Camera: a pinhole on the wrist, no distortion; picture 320 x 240 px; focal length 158.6 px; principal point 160.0 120.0 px. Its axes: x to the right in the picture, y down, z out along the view. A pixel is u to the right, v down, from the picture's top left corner.
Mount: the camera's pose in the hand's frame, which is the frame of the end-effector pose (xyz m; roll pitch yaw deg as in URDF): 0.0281 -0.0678 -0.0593 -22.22 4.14 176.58
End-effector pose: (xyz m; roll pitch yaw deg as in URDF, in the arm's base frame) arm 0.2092 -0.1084 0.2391 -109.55 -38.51 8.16
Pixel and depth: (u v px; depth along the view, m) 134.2 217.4 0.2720
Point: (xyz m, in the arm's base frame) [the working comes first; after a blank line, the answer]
In the camera's frame: -0.0442 0.1670 0.2720

0.0470 0.1045 0.4723
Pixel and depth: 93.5 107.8 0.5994
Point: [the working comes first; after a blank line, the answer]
In the camera's frame: -0.2513 -0.0461 0.5994

0.2569 0.4919 0.4358
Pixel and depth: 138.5 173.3 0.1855
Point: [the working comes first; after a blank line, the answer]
In the camera's frame: -0.0251 0.0623 0.1855

0.1194 0.0310 0.3819
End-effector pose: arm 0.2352 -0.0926 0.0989 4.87 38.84 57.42
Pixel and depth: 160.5 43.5 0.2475
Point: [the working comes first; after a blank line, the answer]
In the camera's frame: 0.0008 -0.1194 0.2475

0.3665 -0.0129 0.2565
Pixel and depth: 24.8 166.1 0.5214
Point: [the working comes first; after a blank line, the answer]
In the camera's frame: -0.4445 0.1516 0.5214

0.9214 0.1243 0.1154
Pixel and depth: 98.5 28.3 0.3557
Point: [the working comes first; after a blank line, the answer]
In the camera's frame: -0.1379 -0.2057 0.3557

0.4542 0.1597 0.2870
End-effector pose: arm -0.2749 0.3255 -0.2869 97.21 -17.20 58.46
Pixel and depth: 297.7 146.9 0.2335
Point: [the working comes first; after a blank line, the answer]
In the camera's frame: 0.2027 0.0396 0.2335

-0.2547 0.1611 -0.5302
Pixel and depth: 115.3 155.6 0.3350
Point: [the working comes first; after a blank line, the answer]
In the camera's frame: -0.0944 0.0752 0.3350

-0.0198 0.3722 -0.5418
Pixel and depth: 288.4 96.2 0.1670
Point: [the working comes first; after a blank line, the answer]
In the camera's frame: 0.1352 -0.0251 0.1670

-0.2488 0.2124 -0.4277
